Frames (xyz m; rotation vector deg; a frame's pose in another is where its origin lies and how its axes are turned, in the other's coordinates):
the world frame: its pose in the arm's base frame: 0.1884 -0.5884 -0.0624 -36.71 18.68 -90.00
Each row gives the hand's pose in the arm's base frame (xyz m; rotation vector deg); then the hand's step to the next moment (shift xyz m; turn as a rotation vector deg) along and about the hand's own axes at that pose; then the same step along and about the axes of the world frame.
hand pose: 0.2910 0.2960 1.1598 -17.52 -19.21 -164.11
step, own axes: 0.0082 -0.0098 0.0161 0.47 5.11 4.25
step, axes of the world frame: -0.0082 -0.0161 0.0098 4.84 -1.14 4.44
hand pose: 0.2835 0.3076 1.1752 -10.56 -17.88 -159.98
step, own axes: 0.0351 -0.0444 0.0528 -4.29 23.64 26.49
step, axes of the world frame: -0.0322 -0.0672 0.0210 20.05 -3.35 29.42
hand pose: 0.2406 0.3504 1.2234 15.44 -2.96 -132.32
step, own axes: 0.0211 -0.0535 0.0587 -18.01 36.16 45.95
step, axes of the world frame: -0.0087 -0.0816 0.0034 24.28 -4.94 55.94
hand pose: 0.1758 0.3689 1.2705 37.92 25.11 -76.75
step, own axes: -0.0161 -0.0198 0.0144 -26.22 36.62 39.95
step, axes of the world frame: 0.0029 -0.0292 0.0004 14.56 -7.14 57.98
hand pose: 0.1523 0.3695 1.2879 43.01 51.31 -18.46
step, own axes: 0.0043 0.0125 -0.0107 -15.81 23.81 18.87
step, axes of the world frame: -0.0166 0.0018 0.0030 3.70 -5.86 33.54
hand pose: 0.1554 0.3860 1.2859 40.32 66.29 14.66
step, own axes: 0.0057 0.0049 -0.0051 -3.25 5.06 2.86
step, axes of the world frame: -0.0090 -0.0009 -0.0013 0.24 -1.92 6.37
